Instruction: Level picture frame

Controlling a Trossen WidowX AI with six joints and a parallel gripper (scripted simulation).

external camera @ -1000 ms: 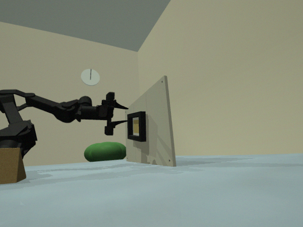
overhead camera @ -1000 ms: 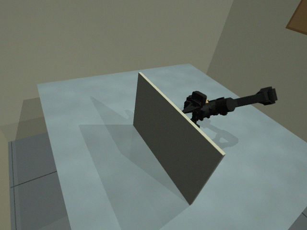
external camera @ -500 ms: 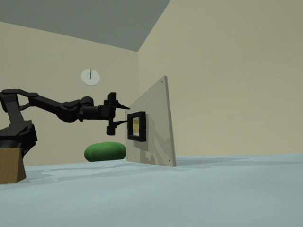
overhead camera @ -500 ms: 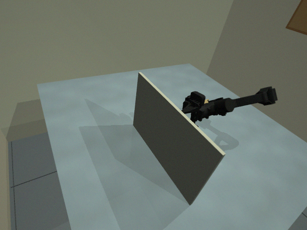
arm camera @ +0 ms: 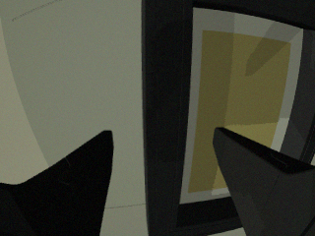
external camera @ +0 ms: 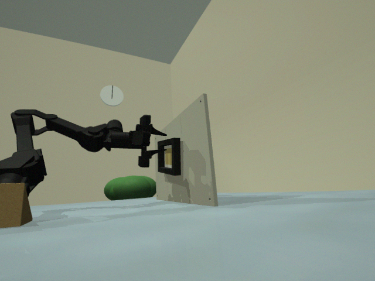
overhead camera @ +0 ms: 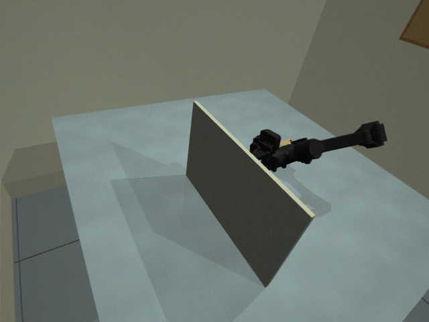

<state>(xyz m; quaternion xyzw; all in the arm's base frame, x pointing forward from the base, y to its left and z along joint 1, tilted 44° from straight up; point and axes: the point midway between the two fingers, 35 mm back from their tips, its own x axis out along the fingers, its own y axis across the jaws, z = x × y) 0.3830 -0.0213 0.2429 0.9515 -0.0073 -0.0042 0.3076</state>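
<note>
Now: gripper tip 20 mm short of the picture frame, 10 mm to the right of it and 50 mm above it. Round my gripper tip: wall panel (30 mm ahead, 70 mm below).
</note>
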